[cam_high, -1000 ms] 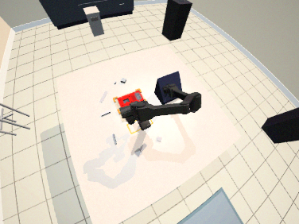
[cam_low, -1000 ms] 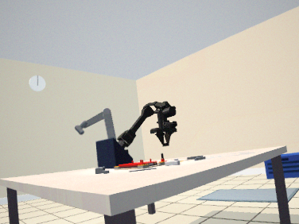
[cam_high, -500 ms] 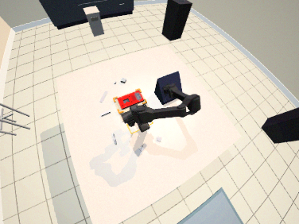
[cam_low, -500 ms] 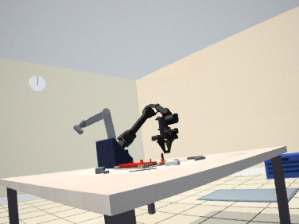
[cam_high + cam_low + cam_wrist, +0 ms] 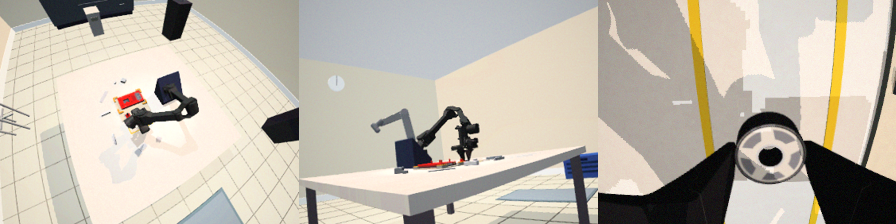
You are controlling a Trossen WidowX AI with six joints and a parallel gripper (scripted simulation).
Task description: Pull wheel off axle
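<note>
Now: gripper tip right at the dark wheel. The rest, counted from my gripper tip: upright axle: 100 mm to the right, 40 mm ahead, 30 mm above.
</note>
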